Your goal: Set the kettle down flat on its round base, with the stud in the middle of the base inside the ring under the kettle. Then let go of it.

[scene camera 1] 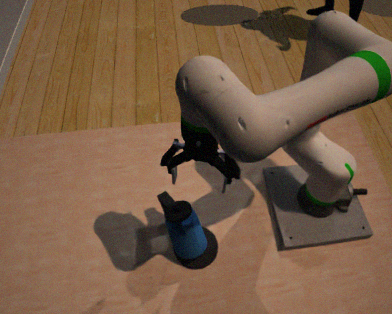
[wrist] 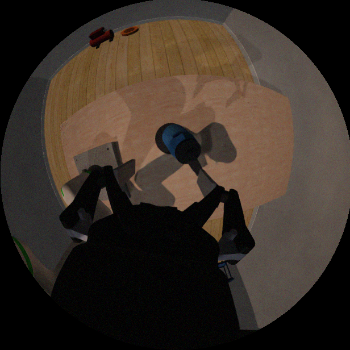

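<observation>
The blue kettle [scene camera 1: 189, 237] [wrist: 173, 138] with a black lid stands on its dark round base [scene camera 1: 212, 247] [wrist: 160, 140]. It looks upright; part of the base shows beside its foot. Its black handle [scene camera 1: 165, 201] [wrist: 195, 166] points up and left in the scene view. The stud and the ring are hidden under the kettle. My gripper [scene camera 1: 199, 185] [wrist: 166, 170] is open and empty. It hangs above the kettle, and its fingertips are apart from the lid and handle in the scene view.
The grey mounting plate [scene camera 1: 280, 220] [wrist: 90, 159] of my arm lies right of the kettle in the scene view. The kettle stands on the wooden table [scene camera 1: 60, 200] [wrist: 260, 130]. A person's dark legs [scene camera 1: 355, 7] show at the upper right. A red object [wrist: 102, 38] lies on the floor beyond.
</observation>
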